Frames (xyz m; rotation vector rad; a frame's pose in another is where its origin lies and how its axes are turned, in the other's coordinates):
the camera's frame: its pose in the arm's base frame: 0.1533 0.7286 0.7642 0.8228 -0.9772 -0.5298
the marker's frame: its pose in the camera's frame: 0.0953 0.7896 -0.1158 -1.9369 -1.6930 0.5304
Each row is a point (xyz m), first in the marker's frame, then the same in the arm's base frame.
Working: the marker's frame: its pose in the arm's base frame: 0.3276 1.1704 1.4126 -1.9029 -1.3586 -1.2895

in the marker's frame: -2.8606 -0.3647 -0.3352
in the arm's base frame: -0.3418 -0.2815 -1.0107
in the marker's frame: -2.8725 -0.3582 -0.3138
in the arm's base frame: -0.3277 -0.2728 -1.0299
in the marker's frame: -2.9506 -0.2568 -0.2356
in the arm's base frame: -0.2086 -0.2882 -1.1197
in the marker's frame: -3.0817 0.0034 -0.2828
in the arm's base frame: -0.0020 -0.4910 -1.1774
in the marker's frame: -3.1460 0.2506 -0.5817
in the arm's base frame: 0.0918 -0.8558 -1.0648
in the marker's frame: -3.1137 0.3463 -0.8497
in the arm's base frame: 0.0682 -1.0905 -0.9022
